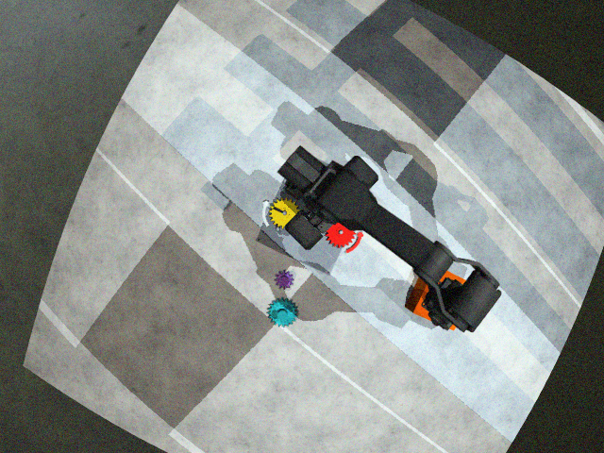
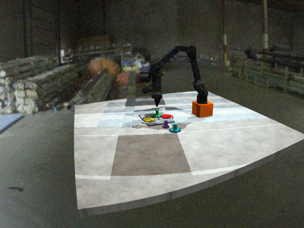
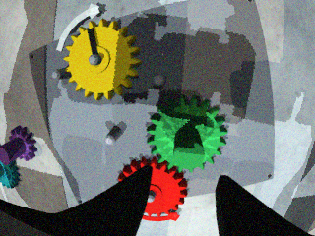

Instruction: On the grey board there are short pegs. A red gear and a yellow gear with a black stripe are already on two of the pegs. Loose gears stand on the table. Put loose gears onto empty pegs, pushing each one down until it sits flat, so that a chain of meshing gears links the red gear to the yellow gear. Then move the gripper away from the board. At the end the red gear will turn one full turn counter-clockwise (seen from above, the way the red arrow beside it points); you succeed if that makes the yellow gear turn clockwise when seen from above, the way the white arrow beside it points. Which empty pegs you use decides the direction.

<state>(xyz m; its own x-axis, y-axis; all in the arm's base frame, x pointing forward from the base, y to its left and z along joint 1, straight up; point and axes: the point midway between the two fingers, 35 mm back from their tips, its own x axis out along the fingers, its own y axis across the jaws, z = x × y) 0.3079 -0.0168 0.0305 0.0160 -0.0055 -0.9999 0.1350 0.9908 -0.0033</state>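
Now: gripper tip 6 cm above the green gear. From my gripper tip the other things lie so: red arrow (10 cm behind, 7 cm below, 3 cm to the left); red gear (6 cm below, 6 cm behind, 3 cm to the left); yellow gear (6 cm to the left, 6 cm below, 6 cm ahead).
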